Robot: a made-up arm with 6 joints.
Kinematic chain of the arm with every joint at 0, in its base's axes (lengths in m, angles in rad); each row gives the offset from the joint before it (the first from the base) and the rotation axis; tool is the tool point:
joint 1: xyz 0 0 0.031 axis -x
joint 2: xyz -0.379 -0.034 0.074 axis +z
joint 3: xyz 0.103 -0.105 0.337 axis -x
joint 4: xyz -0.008 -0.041 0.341 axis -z
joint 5: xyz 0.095 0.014 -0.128 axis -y
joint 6: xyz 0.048 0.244 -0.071 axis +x
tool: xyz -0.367 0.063 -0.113
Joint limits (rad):
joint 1: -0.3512..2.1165
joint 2: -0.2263..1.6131
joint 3: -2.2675..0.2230
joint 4: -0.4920..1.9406
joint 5: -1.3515..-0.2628
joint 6: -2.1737..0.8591
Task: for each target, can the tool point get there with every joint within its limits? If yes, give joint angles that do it. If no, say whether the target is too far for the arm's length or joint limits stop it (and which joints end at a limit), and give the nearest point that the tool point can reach.
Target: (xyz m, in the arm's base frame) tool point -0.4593 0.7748 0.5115
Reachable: yes | joints 0.9806 0.3256 -0.2914 0.1263 -1.1022 0.2603
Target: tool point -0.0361 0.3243 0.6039
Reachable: yes | joints 0.9484 1.1240 -1.6724 0.4181 -0.6877 -1.2726
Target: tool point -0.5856 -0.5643 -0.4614
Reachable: no: joint limits stop it (at a limit: joint 1, joint 2, joint 3, joint 4, joint 5) | nearest point -0.5191 -0.5436 -0.0397 | short by 0.427 m
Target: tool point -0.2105 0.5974 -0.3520
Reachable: yes | joints 1.6254 0.8690 -0.0873 1.5444 -0.4586 -0.0587
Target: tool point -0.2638 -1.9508 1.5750
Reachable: no: too far | nearest point -0.2890 -0.7857 0.7231 | short by 1.444 m
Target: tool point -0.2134 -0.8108 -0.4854
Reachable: no: joint limits stop it (at a limit: joint 1, joint 2, joint 4, joint 5, joint 6) | nearest point -0.0250 -0.6193 -0.1104 | short by 0.461 m
